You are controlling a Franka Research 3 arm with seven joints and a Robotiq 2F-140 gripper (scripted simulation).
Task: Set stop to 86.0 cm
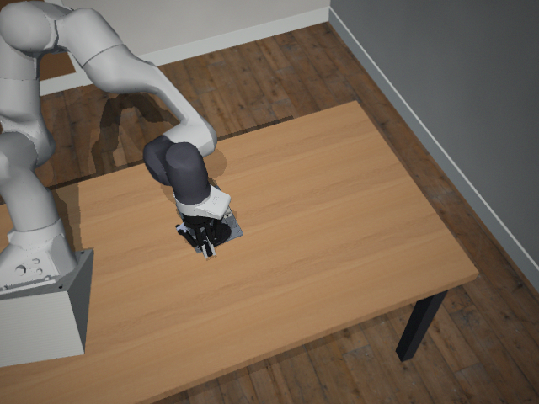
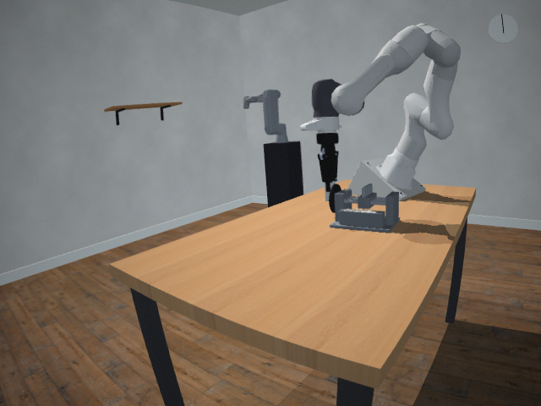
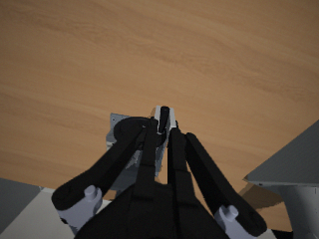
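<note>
Right now the black handwheel is 10 mm ahead of my hand, 20 mm to the left of it and 20 mm below it. Also, from my hand: sliding stop block: 50 mm ahead, 150 mm to the left.
</note>
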